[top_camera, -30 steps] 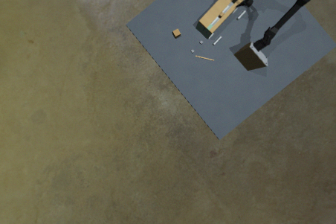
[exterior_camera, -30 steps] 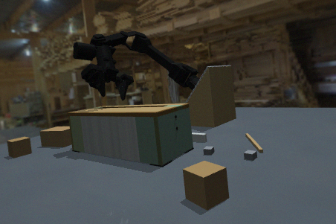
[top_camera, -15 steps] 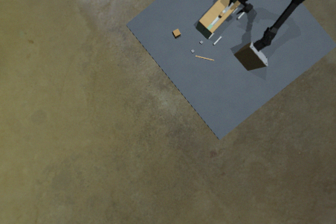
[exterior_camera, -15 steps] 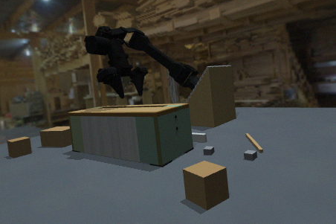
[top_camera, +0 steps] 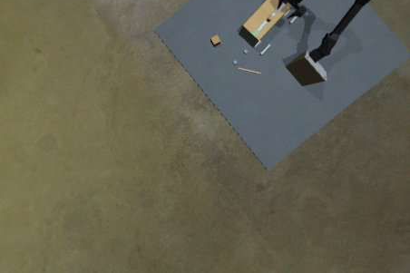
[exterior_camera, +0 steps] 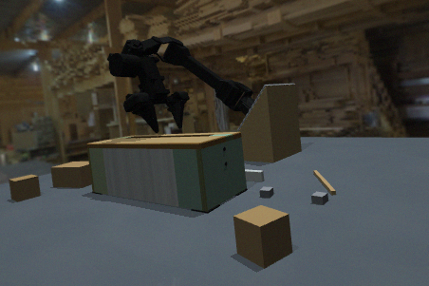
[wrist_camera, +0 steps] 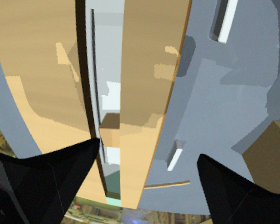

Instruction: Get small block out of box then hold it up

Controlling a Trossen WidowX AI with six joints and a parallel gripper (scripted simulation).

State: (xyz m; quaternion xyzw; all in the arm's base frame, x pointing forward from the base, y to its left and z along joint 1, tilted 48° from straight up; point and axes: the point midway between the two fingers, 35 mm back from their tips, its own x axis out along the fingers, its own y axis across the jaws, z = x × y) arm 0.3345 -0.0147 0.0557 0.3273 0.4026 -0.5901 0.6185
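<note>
Right now the box is 2 cm ahead of my gripper tip, 3 cm to the left of it and 8 cm below it. The rest, counted from my gripper tip: tan cube (17 cm ahead, 40 cm to the left, 12 cm below); wooden stick (14 cm behind, 34 cm to the left, 14 cm below).
</note>
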